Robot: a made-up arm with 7 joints.
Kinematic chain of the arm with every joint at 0, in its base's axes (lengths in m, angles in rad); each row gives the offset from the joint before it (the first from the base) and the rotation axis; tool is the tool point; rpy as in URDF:
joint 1: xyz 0 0 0.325 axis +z
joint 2: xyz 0 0 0 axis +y
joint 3: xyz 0 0 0.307 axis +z
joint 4: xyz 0.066 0 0 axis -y
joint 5: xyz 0.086 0 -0.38 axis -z
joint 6: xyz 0 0 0 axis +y
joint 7: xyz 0.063 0 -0.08 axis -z
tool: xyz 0 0 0 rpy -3.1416 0 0
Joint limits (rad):
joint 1: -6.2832..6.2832
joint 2: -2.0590..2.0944
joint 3: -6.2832..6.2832
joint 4: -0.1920..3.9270
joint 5: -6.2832..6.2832
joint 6: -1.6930..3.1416
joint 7: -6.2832..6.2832
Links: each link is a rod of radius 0.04 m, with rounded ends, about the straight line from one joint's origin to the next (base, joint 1, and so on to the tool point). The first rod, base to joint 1, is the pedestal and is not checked.
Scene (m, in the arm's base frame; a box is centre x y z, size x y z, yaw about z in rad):
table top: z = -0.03
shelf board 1: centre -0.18 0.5 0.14 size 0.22 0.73 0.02 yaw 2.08
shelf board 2: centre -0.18 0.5 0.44 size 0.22 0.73 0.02 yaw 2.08
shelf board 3: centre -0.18 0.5 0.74 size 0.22 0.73 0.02 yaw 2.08
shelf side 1: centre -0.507 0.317 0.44 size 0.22 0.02 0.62 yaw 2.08
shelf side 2: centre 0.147 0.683 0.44 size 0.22 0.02 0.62 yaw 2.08
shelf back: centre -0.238 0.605 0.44 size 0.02 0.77 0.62 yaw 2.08
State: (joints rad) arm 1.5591 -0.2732 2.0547 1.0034 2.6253 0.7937 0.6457
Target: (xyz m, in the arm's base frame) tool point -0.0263 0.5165 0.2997
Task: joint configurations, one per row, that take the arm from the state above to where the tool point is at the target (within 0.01 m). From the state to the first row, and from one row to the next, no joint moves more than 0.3 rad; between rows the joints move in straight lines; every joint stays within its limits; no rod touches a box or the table.
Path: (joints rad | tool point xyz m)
1: 1.8391 -0.2913 2.3098 0.9902 2.6132 0.8163 0.6457 | -0.2669 -0.4660 0.3432
2: 2.1192 -0.3094 2.5648 0.9770 2.6011 0.8389 0.6457 | 0.0026 -0.5344 0.3068
3: 2.3992 -0.3276 2.8199 0.9638 2.5890 0.8615 0.6457 | 0.2693 -0.4564 0.2770
4: 2.6792 -0.3457 3.0749 0.9507 2.5769 0.8841 0.6457 | 0.4592 -0.2543 0.2567
5: 2.9592 -0.3638 3.3300 0.9375 2.5648 0.9067 0.6457 | 0.5207 0.0152 0.2480
6: 3.2393 -0.3819 3.5850 0.9243 2.5527 0.9293 0.6457 | 0.4382 0.2773 0.2521
7: 3.5193 -0.4000 3.8401 0.9111 2.5405 0.9519 0.6457 | 0.2367 0.4605 0.2696
8: 3.7993 -0.4182 4.0951 0.8979 2.5284 0.9745 0.6457 | -0.0263 0.5165 0.2997

